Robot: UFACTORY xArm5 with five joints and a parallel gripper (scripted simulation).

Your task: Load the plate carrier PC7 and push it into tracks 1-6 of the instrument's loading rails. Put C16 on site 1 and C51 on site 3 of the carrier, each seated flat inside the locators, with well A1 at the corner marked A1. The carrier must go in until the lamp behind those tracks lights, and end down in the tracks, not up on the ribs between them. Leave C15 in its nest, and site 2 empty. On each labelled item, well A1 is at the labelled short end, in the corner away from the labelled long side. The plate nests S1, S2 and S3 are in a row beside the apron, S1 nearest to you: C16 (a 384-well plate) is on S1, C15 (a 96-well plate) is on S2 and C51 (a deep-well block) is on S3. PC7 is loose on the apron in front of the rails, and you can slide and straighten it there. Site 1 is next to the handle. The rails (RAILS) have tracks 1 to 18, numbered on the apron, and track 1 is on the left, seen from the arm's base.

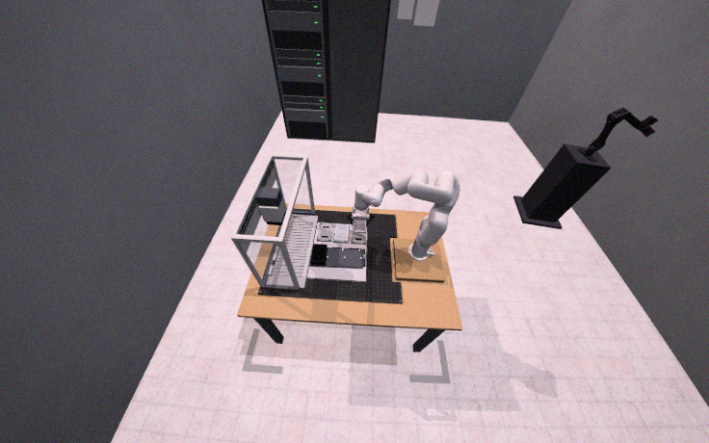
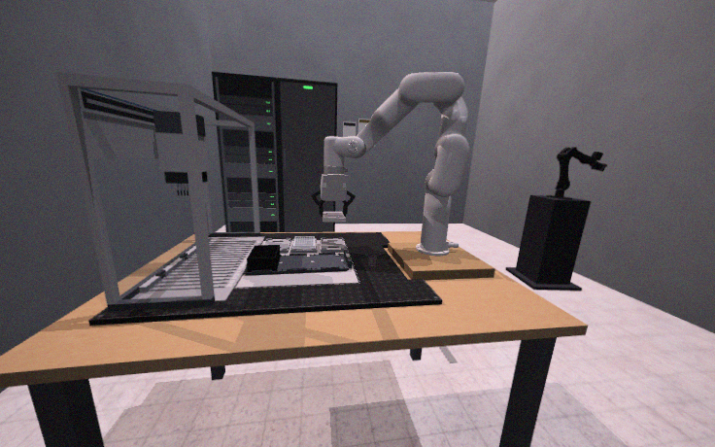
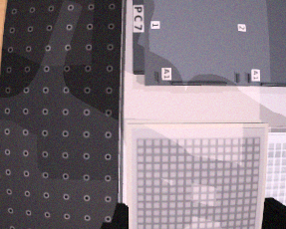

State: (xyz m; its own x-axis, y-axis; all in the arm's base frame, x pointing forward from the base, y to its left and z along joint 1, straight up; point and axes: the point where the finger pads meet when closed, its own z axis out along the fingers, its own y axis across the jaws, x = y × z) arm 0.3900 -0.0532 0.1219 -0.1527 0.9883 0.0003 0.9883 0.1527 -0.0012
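Now: hand 180 mm to the right of the grey plate carrier PC7, 130 mm above it and 100 mm short of it. Also, from my hand: post (430 mm to the left, 270 mm ahead, 110 mm above); 96-well plate C15 (120 mm below, 110 mm ahead).
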